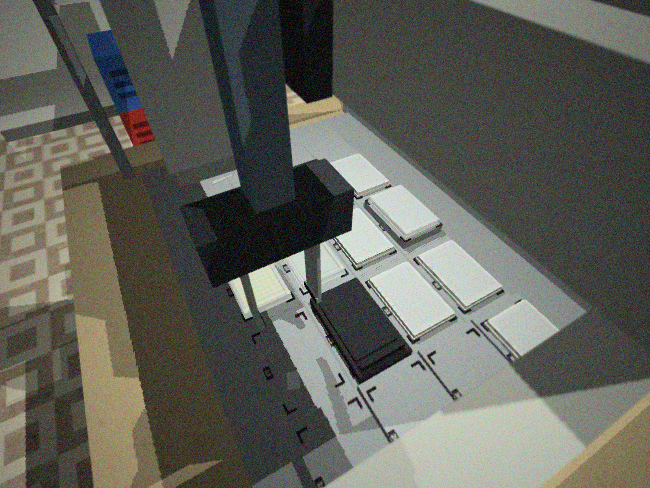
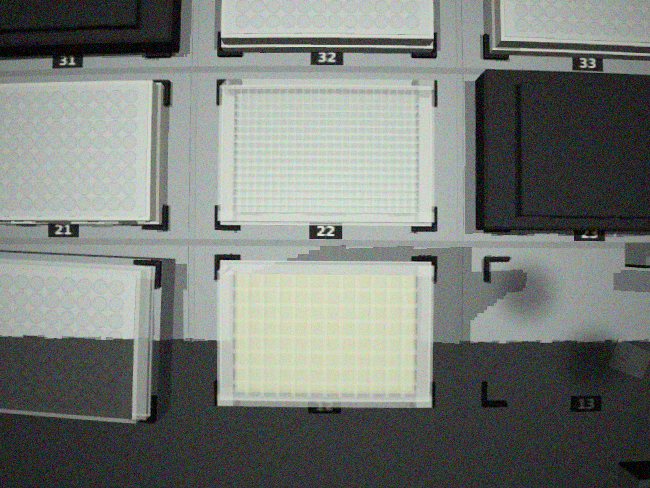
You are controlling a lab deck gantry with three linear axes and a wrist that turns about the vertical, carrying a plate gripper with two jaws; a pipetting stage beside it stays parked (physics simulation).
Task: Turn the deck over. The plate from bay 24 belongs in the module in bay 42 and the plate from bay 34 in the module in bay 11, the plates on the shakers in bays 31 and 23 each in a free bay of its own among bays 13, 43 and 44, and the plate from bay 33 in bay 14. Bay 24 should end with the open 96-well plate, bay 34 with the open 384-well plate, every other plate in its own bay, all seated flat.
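Frame: origin at the robot's base, x right, y ahead, z up, level; millimetres.
Seen in the pictures: gripper, fingertip midpoint: [image 1: 286,305].
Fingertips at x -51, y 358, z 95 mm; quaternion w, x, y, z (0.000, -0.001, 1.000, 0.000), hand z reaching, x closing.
Pixels of each thing's top centre, then the offset from my fingertips to it. "spot": a spot on its surface instead.
- yellow open 96-well plate, top centre: [image 2: 324,336] [image 1: 254,276] dx +8, dy -130, dz -80 mm
- open 384-well plate, top centre: [image 2: 326,149] [image 1: 308,253] dx -99, dy -130, dz -80 mm
- bay 23, top centre: [image 2: 633,145] [image 1: 359,319] dx -100, dy +38, dz -64 mm
- bare black shaker, surface spot: [image 2: 68,15] spot: dx -175, dy -278, dz -71 mm
- bay 33, surface spot: [image 2: 582,21] spot: dx -178, dy +21, dz -80 mm
- bay 43, surface spot: [image 1: 459,273] spot: dx -309, dy +40, dz -80 mm
- bay 44, surface spot: [image 1: 522,328] spot: dx -307, dy +172, dz -66 mm
- bay 42, surface spot: [image 1: 404,210] spot: dx -309, dy -122, dz -61 mm
- bay 11 module, top centre: [image 2: 27,340] dx +9, dy -292, dz -61 mm
- bay 32, surface spot: [image 2: 328,18] spot: dx -176, dy -129, dz -80 mm
- bay 21, surface spot: [image 2: 68,152] spot: dx -98, dy -282, dz -81 mm
- bay 41, surface spot: [image 1: 362,173] spot: dx -317, dy -284, dz -80 mm
My gripper [image 1: 286,310] is open and empty, its jaws low near bays 12 and 13. The yellow open 96-well plate [image 1: 267,289] [image 2: 325,336] lies in bay 12, the open 384-well plate [image 1: 330,265] [image 2: 326,152] in bay 22. The black shaker in bay 23 [image 1: 362,320] [image 2: 582,152] is bare. A bare black shaker [image 2: 68,15] shows partly in bay 31. Lidded plates lie in bay 33 [image 1: 412,296] [image 2: 582,21], bay 43 [image 1: 459,273], bay 44 [image 1: 522,328], the module of bay 42 [image 1: 404,210] and the bay 11 module [image 2: 63,299]. Bays 13, 24 and 34 hold no plate.
Lidded plates also lie in bay 32 [image 1: 364,236] [image 2: 328,18], bay 21 [image 2: 68,152] and bay 41 [image 1: 362,173]. The black parked stage [image 1: 309,52] hangs behind. Blue [image 1: 112,68] and red [image 1: 137,126] boxes stand beyond the deck. Hard shadows cross the deck.
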